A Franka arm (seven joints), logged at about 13 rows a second.
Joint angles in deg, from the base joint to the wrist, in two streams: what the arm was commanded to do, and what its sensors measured. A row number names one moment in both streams.
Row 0, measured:
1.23, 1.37, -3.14, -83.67, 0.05, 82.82, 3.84
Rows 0 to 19, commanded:
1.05, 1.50, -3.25, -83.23, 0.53, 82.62, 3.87
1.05, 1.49, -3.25, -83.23, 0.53, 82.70, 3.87
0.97, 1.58, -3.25, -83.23, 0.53, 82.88, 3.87
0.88, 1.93, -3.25, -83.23, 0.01, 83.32, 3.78
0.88, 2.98, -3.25, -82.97, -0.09, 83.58, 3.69
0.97, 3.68, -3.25, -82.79, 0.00, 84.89, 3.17
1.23, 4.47, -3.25, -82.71, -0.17, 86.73, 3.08
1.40, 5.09, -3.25, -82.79, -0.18, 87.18, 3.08
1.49, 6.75, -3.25, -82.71, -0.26, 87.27, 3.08
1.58, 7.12, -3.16, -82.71, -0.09, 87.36, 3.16
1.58, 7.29, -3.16, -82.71, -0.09, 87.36, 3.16
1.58, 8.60, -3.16, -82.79, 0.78, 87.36, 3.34
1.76, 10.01, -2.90, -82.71, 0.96, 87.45, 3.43
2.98, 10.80, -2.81, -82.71, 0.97, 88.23, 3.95
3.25, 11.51, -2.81, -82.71, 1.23, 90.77, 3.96
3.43, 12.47, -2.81, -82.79, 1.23, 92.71, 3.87
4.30, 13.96, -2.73, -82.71, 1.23, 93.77, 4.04
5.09, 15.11, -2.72, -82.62, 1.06, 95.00, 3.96
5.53, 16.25, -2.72, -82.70, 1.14, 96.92, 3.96
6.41, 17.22, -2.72, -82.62, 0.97, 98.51, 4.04
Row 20, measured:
5.27, 15.12, -2.59, -83.70, 0.30, 96.57, 3.85
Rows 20 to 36, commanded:
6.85, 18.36, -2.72, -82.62, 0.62, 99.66, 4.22
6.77, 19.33, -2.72, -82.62, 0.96, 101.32, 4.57
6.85, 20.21, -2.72, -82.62, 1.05, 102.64, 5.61
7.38, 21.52, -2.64, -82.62, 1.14, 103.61, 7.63
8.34, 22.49, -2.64, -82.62, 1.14, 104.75, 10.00
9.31, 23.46, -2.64, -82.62, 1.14, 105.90, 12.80
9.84, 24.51, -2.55, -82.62, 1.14, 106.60, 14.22
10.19, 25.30, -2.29, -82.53, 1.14, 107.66, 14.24
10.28, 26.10, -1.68, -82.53, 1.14, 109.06, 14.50
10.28, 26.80, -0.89, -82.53, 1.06, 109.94, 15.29
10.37, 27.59, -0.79, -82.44, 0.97, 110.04, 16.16
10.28, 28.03, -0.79, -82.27, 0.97, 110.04, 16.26
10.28, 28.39, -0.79, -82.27, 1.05, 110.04, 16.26
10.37, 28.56, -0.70, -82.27, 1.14, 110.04, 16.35
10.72, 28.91, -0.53, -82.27, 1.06, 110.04, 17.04
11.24, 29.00, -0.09, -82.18, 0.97, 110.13, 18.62
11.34, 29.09, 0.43, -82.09, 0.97, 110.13, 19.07
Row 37, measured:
10.57, 28.19, -0.24, -83.61, 0.37, 110.27, 16.82
